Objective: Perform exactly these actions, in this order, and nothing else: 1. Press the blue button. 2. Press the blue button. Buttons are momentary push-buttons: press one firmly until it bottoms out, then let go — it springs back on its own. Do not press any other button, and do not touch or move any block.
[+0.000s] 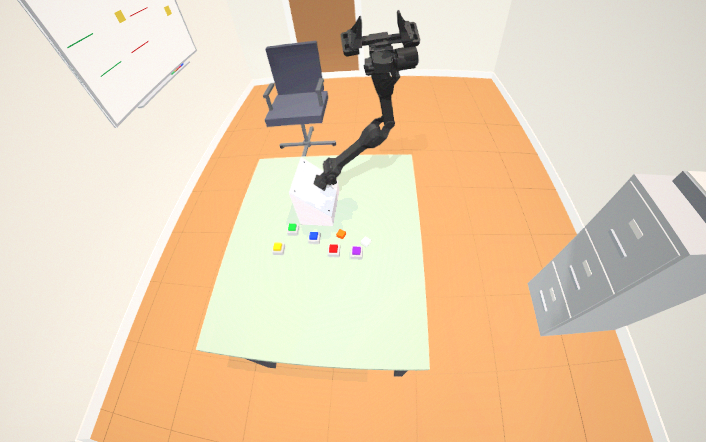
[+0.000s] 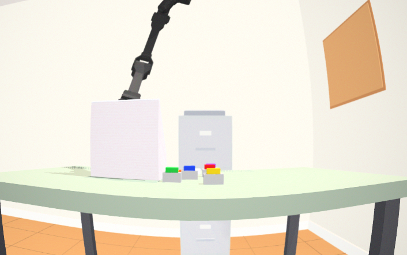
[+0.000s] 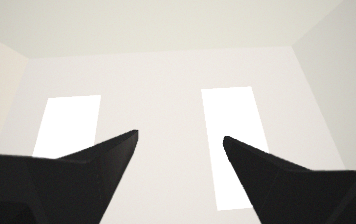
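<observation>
Now: the blue button 40 mm ahead of my gripper tip, 290 mm to the right of it and 840 mm below it. Round my gripper tip: white block (40 mm ahead, 60 mm to the right, 860 mm below); then red button (100 mm ahead, 190 mm to the right, 840 mm below); then purple button (100 mm ahead, 100 mm to the right, 840 mm below).
</observation>
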